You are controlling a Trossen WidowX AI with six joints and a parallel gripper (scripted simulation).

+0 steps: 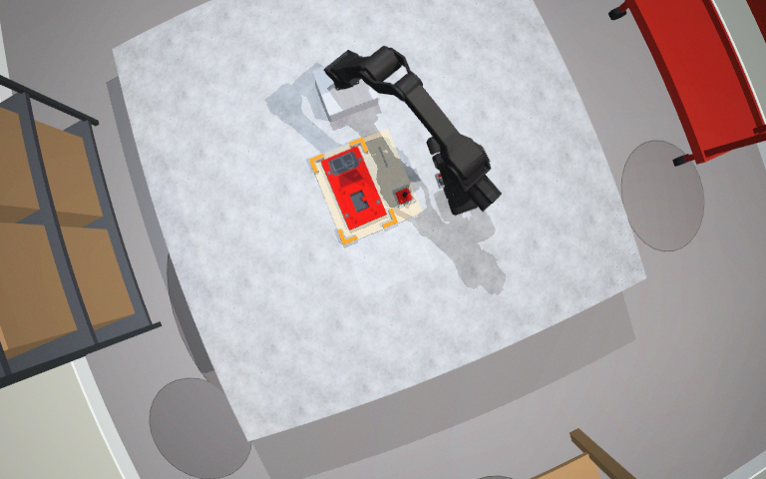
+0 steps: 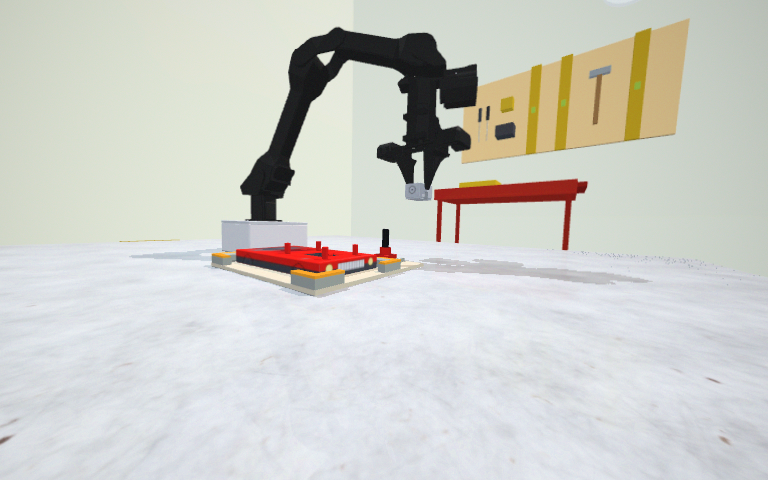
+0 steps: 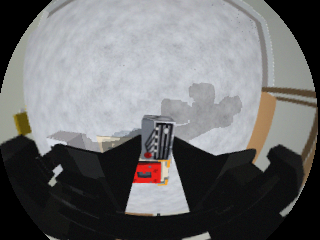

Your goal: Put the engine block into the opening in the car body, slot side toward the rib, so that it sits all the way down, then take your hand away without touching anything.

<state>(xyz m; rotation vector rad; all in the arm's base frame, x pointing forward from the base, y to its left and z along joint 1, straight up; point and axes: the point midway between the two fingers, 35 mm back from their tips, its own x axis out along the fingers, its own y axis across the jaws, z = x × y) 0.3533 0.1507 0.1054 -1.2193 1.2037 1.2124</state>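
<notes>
Right now the beige base plate is 20 cm to the right of my gripper tip, 13 cm below it and 5 cm behind it. The rest, counted from my gripper tip: grey engine block (1 cm below).
</notes>
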